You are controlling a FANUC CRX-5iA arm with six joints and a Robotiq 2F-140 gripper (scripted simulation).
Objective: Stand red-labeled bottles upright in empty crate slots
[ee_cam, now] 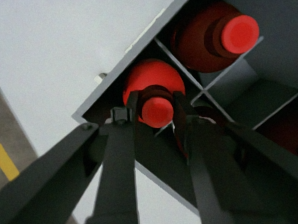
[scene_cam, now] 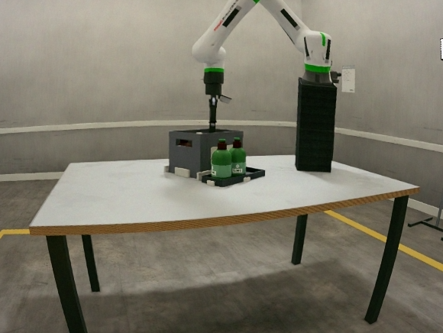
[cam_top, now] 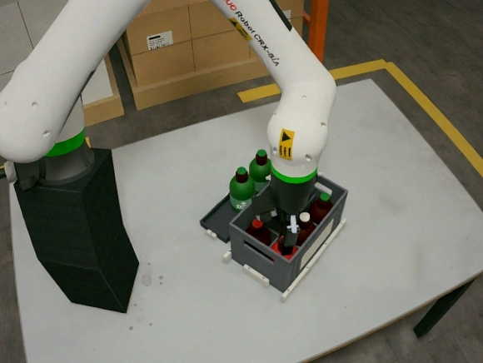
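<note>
The red-labeled bottle lies 8 cm below my hand. Also, from my hand: dark tray: 2 cm ahead, 25 cm to the left, 16 cm below; grey crate: 6 cm ahead, 8 cm to the left, 9 cm below.
</note>
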